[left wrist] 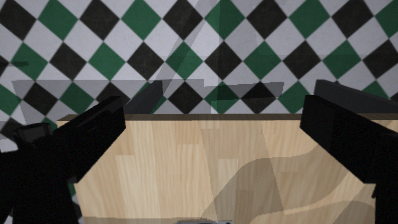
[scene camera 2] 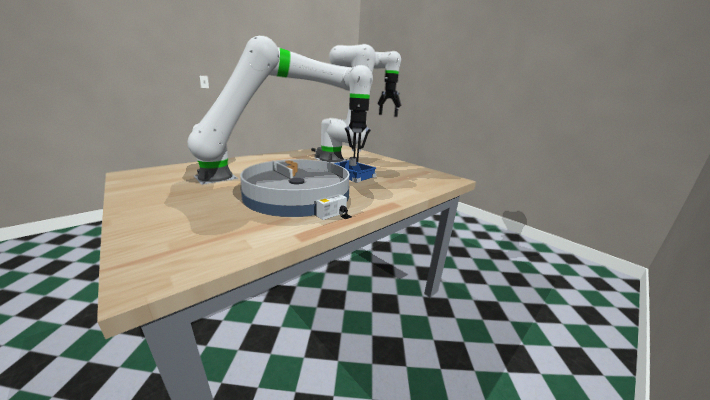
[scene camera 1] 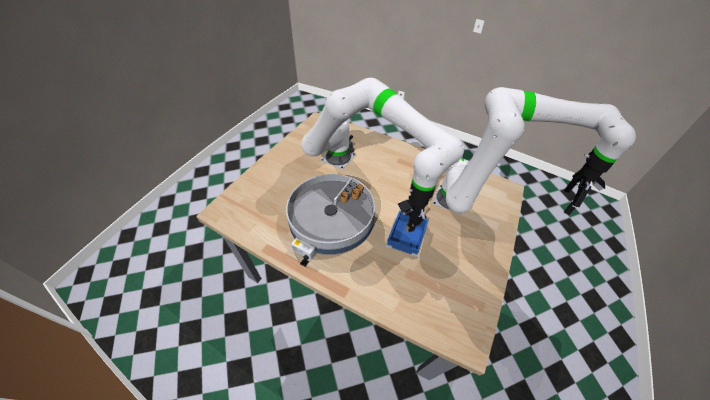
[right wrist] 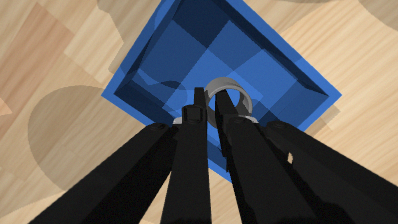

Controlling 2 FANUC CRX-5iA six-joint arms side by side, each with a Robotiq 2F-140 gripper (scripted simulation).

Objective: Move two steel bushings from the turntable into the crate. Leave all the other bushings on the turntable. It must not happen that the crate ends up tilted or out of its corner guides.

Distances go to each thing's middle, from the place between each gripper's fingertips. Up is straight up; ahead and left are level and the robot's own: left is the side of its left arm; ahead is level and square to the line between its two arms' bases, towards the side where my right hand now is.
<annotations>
Now: the blue crate [scene camera 1: 400,237] 80 mm below my right hand, 10 mm to the right of it and 10 mm behind it. Round my right hand: turntable [scene camera 1: 341,221] 380 mm to the right, 70 mm ahead, 50 mm below.
I see my left gripper [scene camera 1: 566,202] 620 mm to the left of the blue crate, 320 mm short of it and 250 mm above it. From my left hand the other things lie so: turntable (990 mm to the right, 400 mm ahead, 220 mm below).
</annotations>
